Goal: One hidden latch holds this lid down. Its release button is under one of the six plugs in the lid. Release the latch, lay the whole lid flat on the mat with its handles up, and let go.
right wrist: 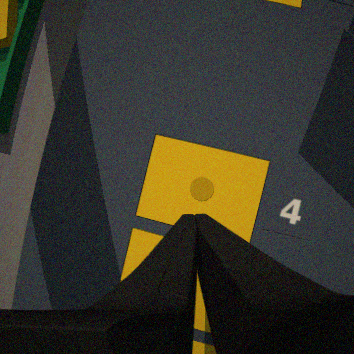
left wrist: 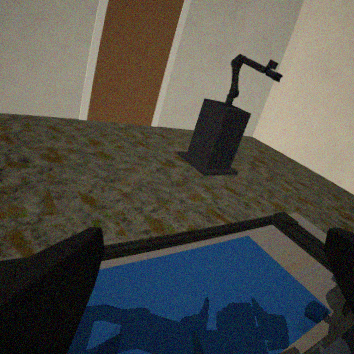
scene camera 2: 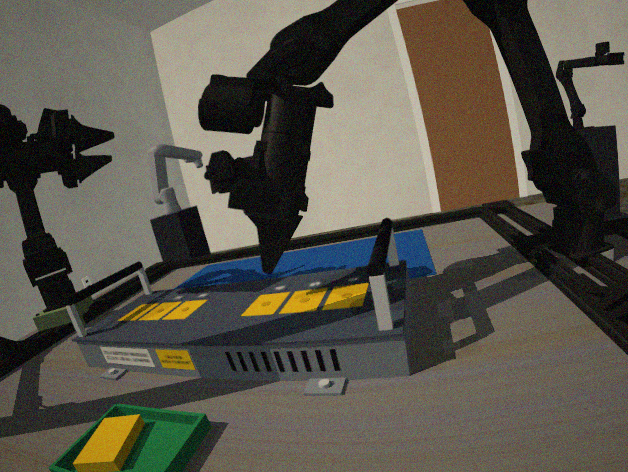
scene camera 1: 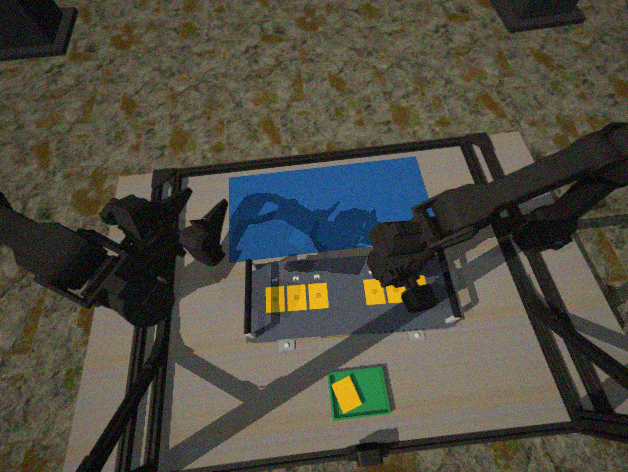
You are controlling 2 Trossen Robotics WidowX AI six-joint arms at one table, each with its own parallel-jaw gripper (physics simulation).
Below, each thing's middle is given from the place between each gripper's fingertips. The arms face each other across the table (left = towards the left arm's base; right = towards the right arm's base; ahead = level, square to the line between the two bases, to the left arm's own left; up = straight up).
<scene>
Now: the tray [scene camera 2: 167, 433] 20 cm behind my right hand, 9 cm to the left of it and 8 cm below it. From my right hand the other things lie so: blue mat [scene camera 1: 314, 210] (27 cm ahead, 9 cm below, 8 cm to the left).
Right now the blue mat is 14 cm ahead of my left hand, 23 cm to the right of it and 32 cm below it. The rest, counted from my left hand: tray (33 cm behind, 22 cm to the right, 32 cm below).
</scene>
